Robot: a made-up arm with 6 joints. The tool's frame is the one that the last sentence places.
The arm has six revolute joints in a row. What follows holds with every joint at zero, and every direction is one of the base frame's.
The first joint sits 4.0 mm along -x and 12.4 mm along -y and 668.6 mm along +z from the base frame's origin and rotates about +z.
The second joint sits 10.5 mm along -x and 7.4 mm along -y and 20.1 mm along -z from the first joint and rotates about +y.
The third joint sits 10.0 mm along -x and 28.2 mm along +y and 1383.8 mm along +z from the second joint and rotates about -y.
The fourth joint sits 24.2 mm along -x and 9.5 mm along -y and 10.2 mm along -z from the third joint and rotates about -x.
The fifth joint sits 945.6 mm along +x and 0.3 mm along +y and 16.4 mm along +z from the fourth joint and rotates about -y.
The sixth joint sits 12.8 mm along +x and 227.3 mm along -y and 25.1 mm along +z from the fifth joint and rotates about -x.
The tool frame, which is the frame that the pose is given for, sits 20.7 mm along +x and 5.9 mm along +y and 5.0 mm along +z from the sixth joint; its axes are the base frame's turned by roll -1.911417, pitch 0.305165 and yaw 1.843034 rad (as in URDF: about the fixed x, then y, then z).
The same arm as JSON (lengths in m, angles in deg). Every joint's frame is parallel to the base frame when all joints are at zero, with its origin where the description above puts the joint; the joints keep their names.
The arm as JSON. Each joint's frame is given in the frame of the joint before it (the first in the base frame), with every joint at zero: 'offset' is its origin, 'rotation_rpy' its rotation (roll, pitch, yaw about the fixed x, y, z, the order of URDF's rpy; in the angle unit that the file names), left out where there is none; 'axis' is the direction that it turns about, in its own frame. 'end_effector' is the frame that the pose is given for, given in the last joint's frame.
{"length_unit": "m", "angle_unit": "deg", "chain": [{"id": "joint 1", "offset": [-0.004, -0.0124, 0.6686], "axis": [0.0, 0.0, 1.0]}, {"id": "joint 2", "offset": [-0.0105, -0.0074, -0.0201], "axis": [0.0, 1.0, 0.0]}, {"id": "joint 3", "offset": [-0.01, 0.0282, 1.3838], "axis": [0.0, -1.0, 0.0]}, {"id": "joint 4", "offset": [-0.0242, -0.0095, -0.0102], "axis": [-1.0, 0.0, 0.0]}, {"id": "joint 5", "offset": [0.9456, 0.0003, 0.0164], "axis": [0.0, -1.0, 0.0]}, {"id": "joint 6", "offset": [0.0128, -0.2273, 0.0251], "axis": [-1.0, 0.0, 0.0]}], "end_effector": {"offset": [0.0207, 0.0059, 0.005], "rotation_rpy": [-109.52, 17.48, 105.6]}}
